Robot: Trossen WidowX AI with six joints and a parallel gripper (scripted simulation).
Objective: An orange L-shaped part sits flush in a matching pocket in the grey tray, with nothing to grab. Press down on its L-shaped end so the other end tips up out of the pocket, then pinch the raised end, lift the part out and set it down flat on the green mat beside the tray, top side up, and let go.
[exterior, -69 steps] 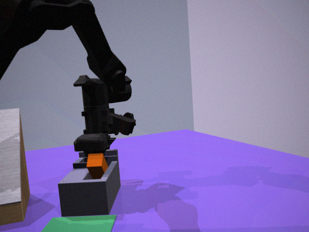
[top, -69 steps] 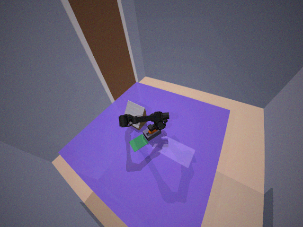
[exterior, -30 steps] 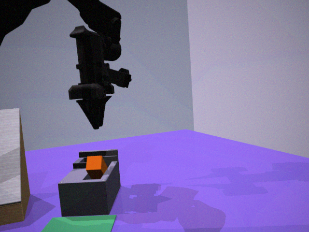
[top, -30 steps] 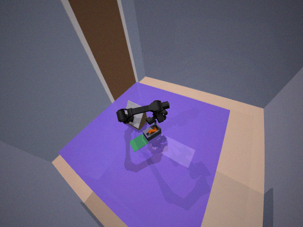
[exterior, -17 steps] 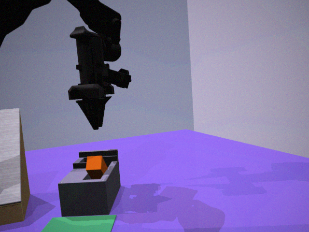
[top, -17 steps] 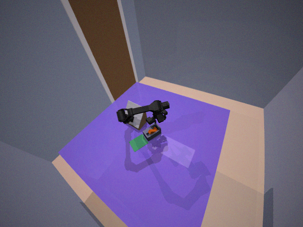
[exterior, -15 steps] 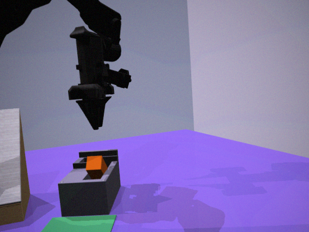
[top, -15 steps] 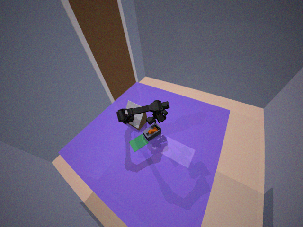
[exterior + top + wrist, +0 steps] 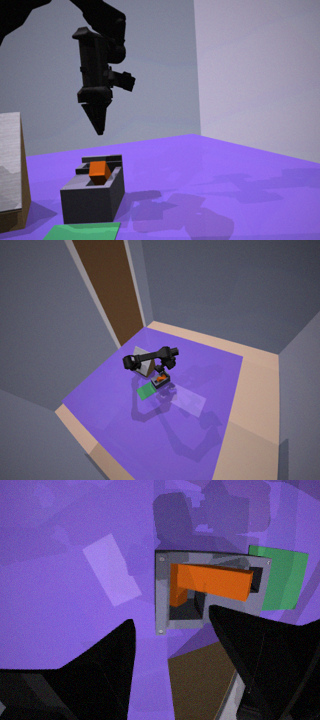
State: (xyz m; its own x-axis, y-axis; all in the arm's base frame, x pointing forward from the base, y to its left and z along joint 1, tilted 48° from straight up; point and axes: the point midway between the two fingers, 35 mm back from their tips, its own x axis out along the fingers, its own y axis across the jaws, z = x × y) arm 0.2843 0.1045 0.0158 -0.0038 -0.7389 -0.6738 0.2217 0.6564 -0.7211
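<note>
My gripper tip is now 10 cm above the orange L-shaped part, 4 cm to the left of it and 2 cm past it. Round my gripper tip: green mat 20 cm to the right, 16 cm below, 9 cm behind.
</note>
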